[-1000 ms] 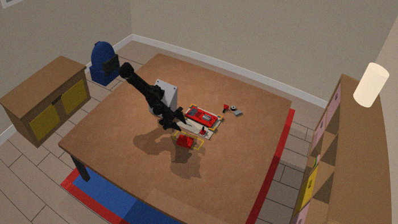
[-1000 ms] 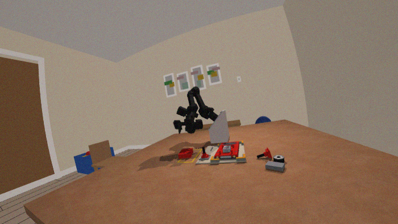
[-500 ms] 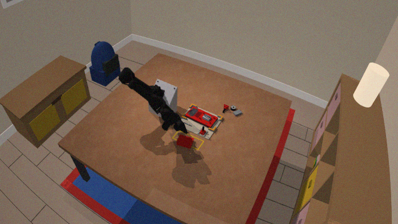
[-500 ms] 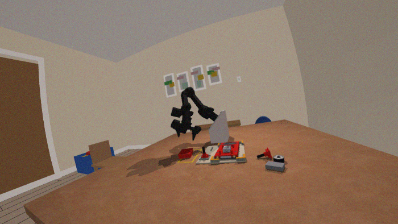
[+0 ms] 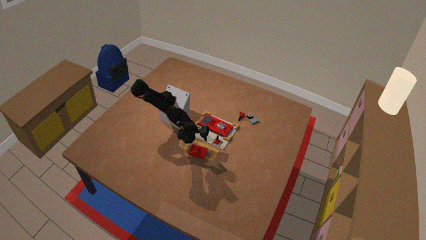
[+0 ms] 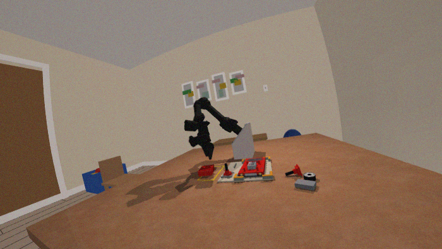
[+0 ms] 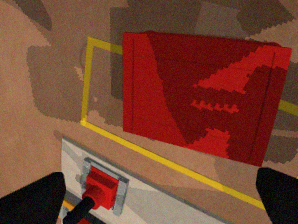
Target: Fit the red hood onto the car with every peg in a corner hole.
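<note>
Right now the red hood is 6 cm below my gripper tip, 2 cm to the right of it and 1 cm ahead of it. Also, from my gripper tip: grey engine block 22 cm to the left, 5 cm below, 5 cm ahead; then black wheel 42 cm to the left, 17 cm ahead, 7 cm below; then grey jig 20 cm to the left, 6 cm below, 2 cm ahead.
</note>
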